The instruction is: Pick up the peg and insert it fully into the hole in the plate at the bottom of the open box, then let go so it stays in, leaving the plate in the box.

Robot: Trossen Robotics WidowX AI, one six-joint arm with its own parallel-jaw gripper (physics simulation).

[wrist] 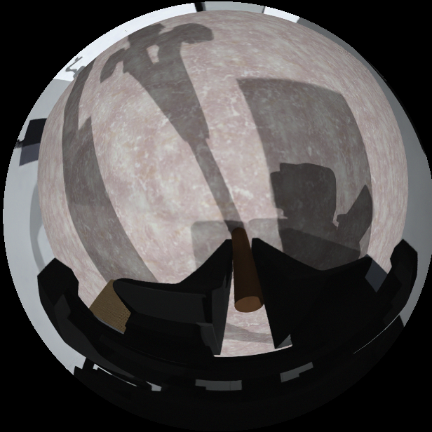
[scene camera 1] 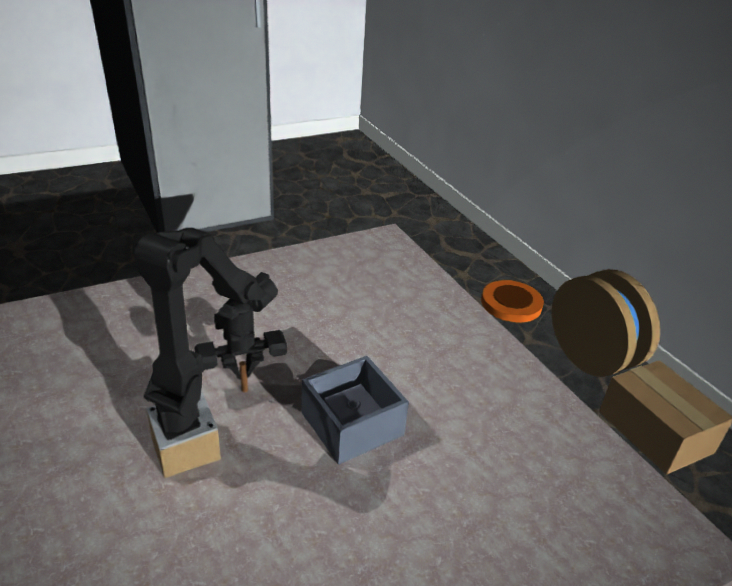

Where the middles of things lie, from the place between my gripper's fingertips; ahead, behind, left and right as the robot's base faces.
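I see the brown peg (wrist: 248,297), which is 10 mm above my hand and 10 mm to the right of it. The blue-grey box (scene camera 1: 344,442) is 20 mm above my hand, and it is also 160 mm ahead of my hand and 210 mm to the right of it.
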